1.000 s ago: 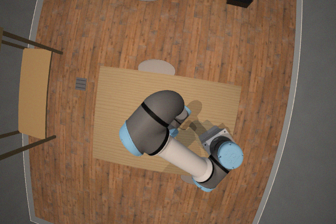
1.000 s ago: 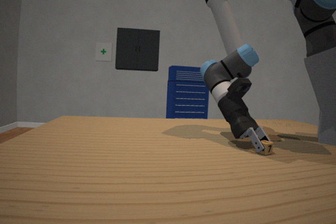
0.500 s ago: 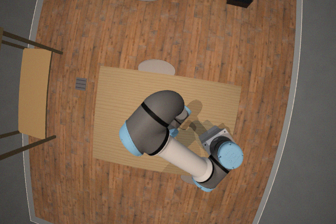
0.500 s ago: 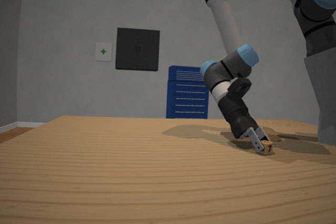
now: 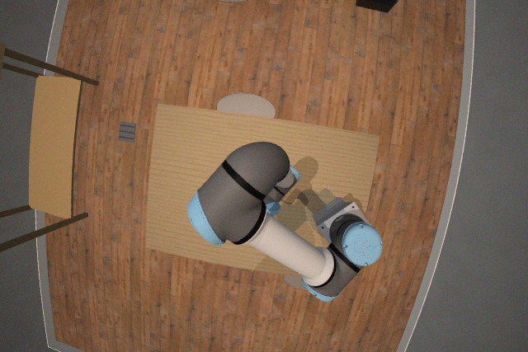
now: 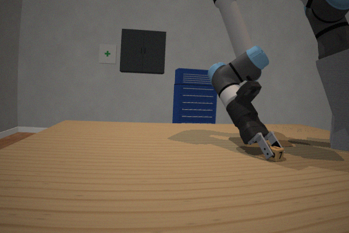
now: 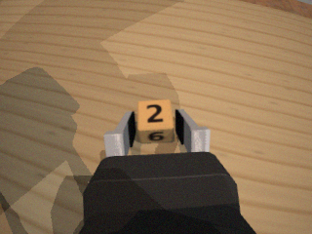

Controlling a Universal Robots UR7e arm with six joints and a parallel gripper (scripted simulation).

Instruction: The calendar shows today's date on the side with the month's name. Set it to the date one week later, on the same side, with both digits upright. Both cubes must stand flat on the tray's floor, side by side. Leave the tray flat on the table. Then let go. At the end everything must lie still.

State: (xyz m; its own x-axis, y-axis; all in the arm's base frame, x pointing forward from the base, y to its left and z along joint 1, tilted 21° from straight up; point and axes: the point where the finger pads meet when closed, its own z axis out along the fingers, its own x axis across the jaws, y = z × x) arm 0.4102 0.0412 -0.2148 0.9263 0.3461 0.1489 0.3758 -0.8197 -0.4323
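The wooden date cube lies 1 cm to the left of my hand and 1 cm below it. The rest, counted from my hand: wooden calendar tray (2 cm behind, 15 cm to the right, 1 cm below).
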